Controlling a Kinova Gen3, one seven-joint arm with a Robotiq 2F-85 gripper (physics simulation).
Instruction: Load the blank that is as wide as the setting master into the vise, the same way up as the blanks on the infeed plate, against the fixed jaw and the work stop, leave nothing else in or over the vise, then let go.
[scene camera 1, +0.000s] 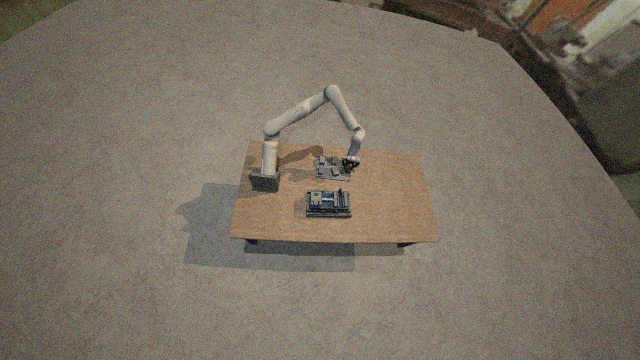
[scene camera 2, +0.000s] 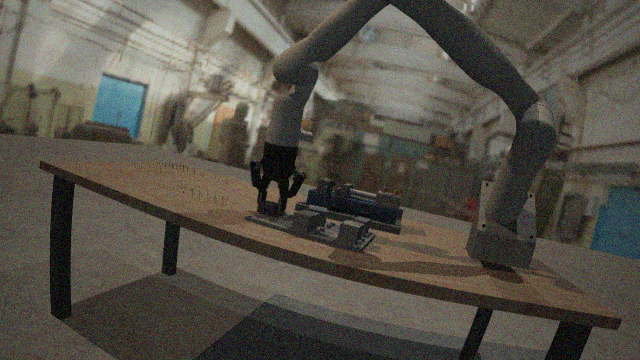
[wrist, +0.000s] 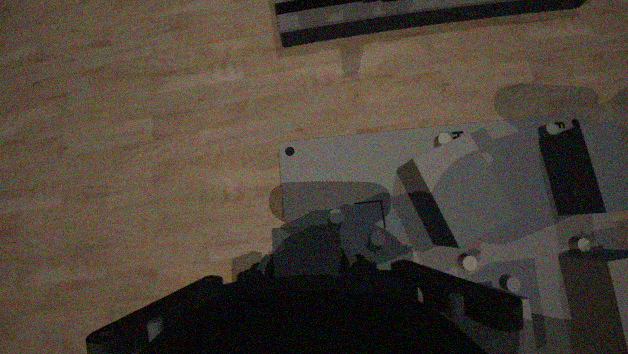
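Seen in the pictures: gripper, between the fingertips: (scene camera 1: 348, 169) (scene camera 2: 270, 209) (wrist: 308, 266); arm's base, origin of its link: (scene camera 1: 268, 173) (scene camera 2: 500, 209).
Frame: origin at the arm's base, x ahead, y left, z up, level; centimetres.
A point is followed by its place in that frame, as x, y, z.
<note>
My gripper (scene camera 1: 348, 169) @(57.3, 10.1, -11.5) (scene camera 2: 271, 204) @(57.3, 10.1, -11.5) (wrist: 308, 266) @(57.3, 10.1, -11.5) points down at the end of the infeed plate (scene camera 1: 340, 177) @(50.9, 3.7, -12.3) (scene camera 2: 367, 246) @(33.9, 17.3, -12.7) (wrist: 310, 165) @(55.6, 3.1, -12.4) farthest from the robot base. Its fingers are closed against two sides of a dark blank (scene camera 2: 271, 208) @(56.3, 13.1, -10.5) (wrist: 307, 252) @(57.1, 9.1, -9.9), low at the plate; whether the blank touches the plate cannot be told. More grey blanks (scene camera 2: 306, 223) @(46.5, 20.5, -10.4) (scene camera 2: 351, 233) @(37.4, 20.4, -10.3) stand on the plate; one (wrist: 480, 185) @(45.8, 7.7, -8.8) is turned at an angle beside the held blank. The blue vise (scene camera 1: 327, 205) @(38.4, -20.0, -7.2) (scene camera 2: 340, 204) @(43.7, -11.1, -9.2) stands apart from the plate. I cannot make out the setting master.
The wooden table (scene camera 1: 390, 200) @(87.5, -15.2, -13.2) (scene camera 2: 150, 185) @(91.1, 13.8, -13.2) (wrist: 125, 125) @(70.5, -4.4, -13.2) carries everything. The robot base (scene camera 1: 265, 182) @(-1.7, -6.3, -0.8) (scene camera 2: 500, 247) @(-0.6, 5.8, -9.1) stands at one end. Light pins (wrist: 444, 139) @(45.4, 3.7, -11.6) (wrist: 469, 262) @(46.5, 12.5, -11.6) stand up from the plate between the blanks. The vise's base edge (wrist: 425, 17) @(42.8, -7.6, -12.1) shows at the top of the wrist view.
</note>
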